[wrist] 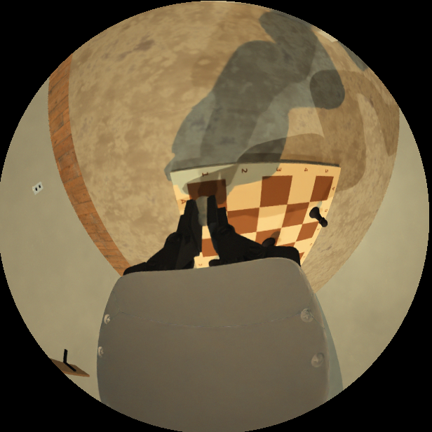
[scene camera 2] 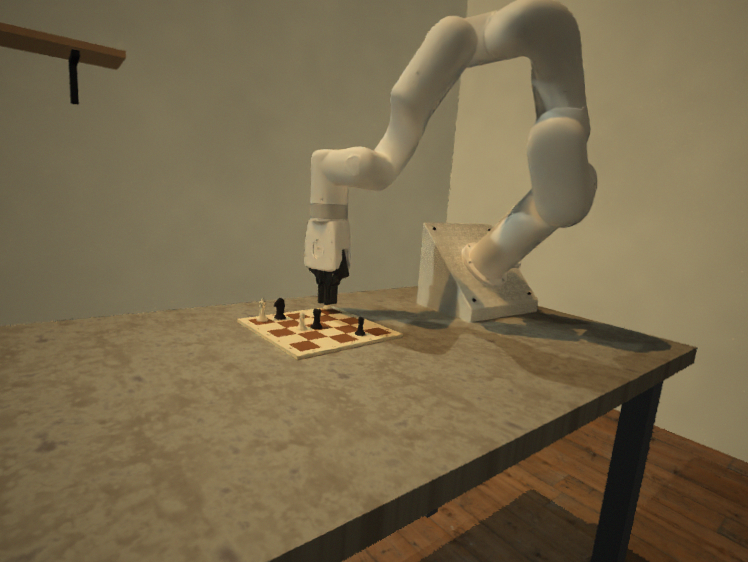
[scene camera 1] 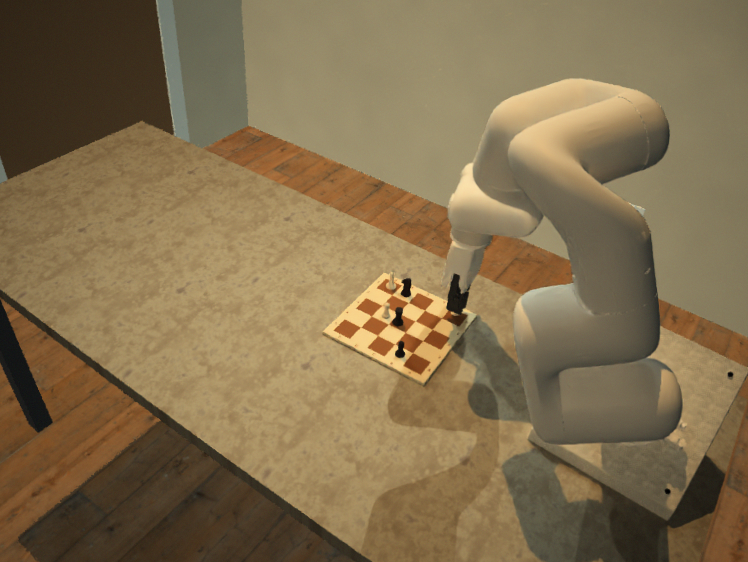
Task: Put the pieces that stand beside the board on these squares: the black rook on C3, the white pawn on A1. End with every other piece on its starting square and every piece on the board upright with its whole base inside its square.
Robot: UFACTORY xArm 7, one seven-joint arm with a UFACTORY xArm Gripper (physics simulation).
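Pixels of known places: gripper, between the fingertips: (scene camera 2: 327,303) (scene camera 1: 455,308); arm's base, origin of its link: (scene camera 2: 483,265).
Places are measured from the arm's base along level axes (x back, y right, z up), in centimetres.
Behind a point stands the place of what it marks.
The black rook (scene camera 1: 397,316) @[x -44.1, y -2.4, z -8.1 cm] (scene camera 2: 316,319) @[x -44.5, y -2.5, z -8.3 cm] stands upright near the middle of the board (scene camera 1: 370,352) @[x -42.9, y -11.8, z -10.0 cm] (scene camera 2: 350,343) @[x -42.7, y -11.9, z -10.0 cm] (wrist: 260,169), on what looks like C3; its top shows dimly in the wrist view, partly hidden by a finger. My gripper (scene camera 1: 457,311) @[x -37.3, y 7.4, z -8.3 cm] (scene camera 2: 327,302) @[x -37.3, y 7.4, z -8.3 cm] (wrist: 204,210) points down over the A1 corner and is shut on the white pawn (wrist: 202,214), which shows as a pale, shaded shape between the fingers. Its pale base shows just under the fingertips in the scene views, at dark square A1. I cannot tell whether the base touches the square.
A tall white piece (scene camera 1: 391,281) @[x -51.6, y 5.0, z -8.2 cm] (scene camera 2: 262,310) @[x -51.9, y 5.0, z -7.9 cm] and the black knight (scene camera 1: 406,287) @[x -48.0, y 5.3, z -7.9 cm] (scene camera 2: 279,308) @[x -48.5, y 5.3, z -7.9 cm] stand at the far edge. A small white piece (scene camera 1: 385,310) @[x -47.1, y -2.4, z -8.4 cm] (scene camera 2: 302,320) @[x -47.2, y -2.4, z -8.2 cm] stands beside the rook. A black pawn (scene camera 1: 400,349) @[x -38.5, y -8.6, z -8.4 cm] (scene camera 2: 360,326) @[x -38.9, y -8.6, z -8.4 cm] (wrist: 318,217) stands near the 5 edge.
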